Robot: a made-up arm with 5 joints. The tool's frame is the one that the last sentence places.
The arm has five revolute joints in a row. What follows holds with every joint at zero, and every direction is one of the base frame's.
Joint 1 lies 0.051 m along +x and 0.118 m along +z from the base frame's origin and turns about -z.
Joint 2 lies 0.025 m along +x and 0.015 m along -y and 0.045 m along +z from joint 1 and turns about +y.
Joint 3 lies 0.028 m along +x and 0.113 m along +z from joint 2 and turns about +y.
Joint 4 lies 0.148 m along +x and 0.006 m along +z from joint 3 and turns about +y.
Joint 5 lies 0.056 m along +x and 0.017 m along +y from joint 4 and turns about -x.
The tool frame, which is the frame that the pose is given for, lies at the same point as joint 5; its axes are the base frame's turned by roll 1.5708, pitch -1.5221 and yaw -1.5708 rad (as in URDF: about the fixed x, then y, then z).
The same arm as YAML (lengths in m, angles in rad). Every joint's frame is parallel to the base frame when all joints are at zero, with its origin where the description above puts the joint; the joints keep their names.
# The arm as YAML. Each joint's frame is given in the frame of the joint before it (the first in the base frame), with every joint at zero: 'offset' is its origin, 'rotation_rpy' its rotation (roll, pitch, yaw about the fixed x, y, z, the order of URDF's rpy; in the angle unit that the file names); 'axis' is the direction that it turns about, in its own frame. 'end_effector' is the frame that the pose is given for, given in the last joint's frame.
length_unit: m
angle_unit: rad
chain:
  - id: joint 1
    offset: [0.051, 0.0, 0.118]
    rotation_rpy: [0.0, 0.0, 0.0]
    axis: "-z"
  - id: joint 2
    offset: [0.025, -0.015, 0.045]
    rotation_rpy: [0.0, 0.0, 0.0]
    axis: "+y"
  - id: joint 3
    offset: [0.028, 0.0, 0.113]
    rotation_rpy: [0.0, 0.0, 0.0]
    axis: "+y"
  - id: joint 4
    offset: [0.148, 0.0, 0.006]
    rotation_rpy: [0.0, 0.0, 0.0]
    axis: "+y"
  - id: joint 5
    offset: [0.056, 0.017, 0.0]
    rotation_rpy: [0.0, 0.0, 0.0]
    axis: "-x"
end_effector:
  offset: [0.0, 0.0, 0.0]
  rotation_rpy: [1.5708, -1.5221, -1.5708]

